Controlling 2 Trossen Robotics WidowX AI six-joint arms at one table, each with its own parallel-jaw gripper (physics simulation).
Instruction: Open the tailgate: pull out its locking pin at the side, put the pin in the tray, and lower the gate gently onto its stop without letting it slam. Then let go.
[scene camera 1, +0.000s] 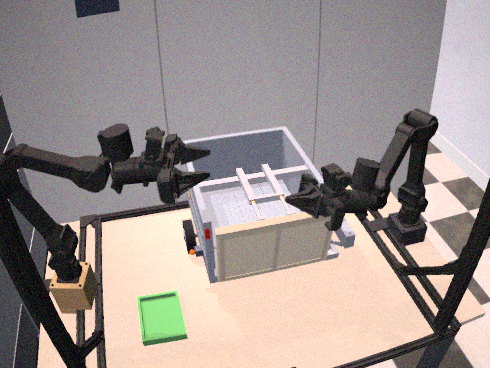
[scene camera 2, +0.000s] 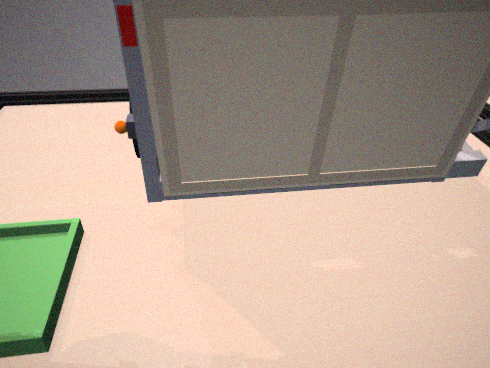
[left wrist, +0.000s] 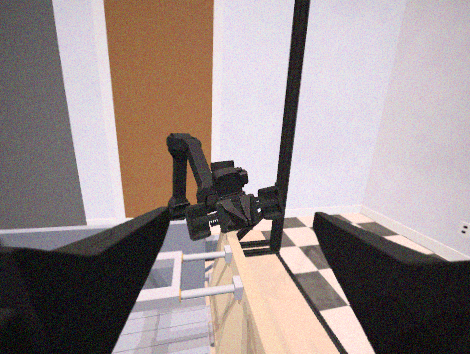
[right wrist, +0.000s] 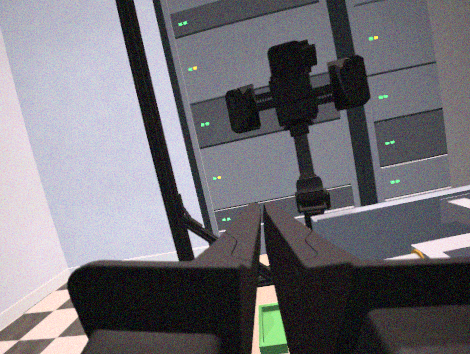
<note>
The left gripper is open and holds nothing. The right gripper is shut and holds nothing. Also in view: a beige tailgate and a grey truck bed.
The left gripper also shows in the left wrist view and in the right wrist view. The right gripper is seen too in the left wrist view and in the right wrist view.
</note>
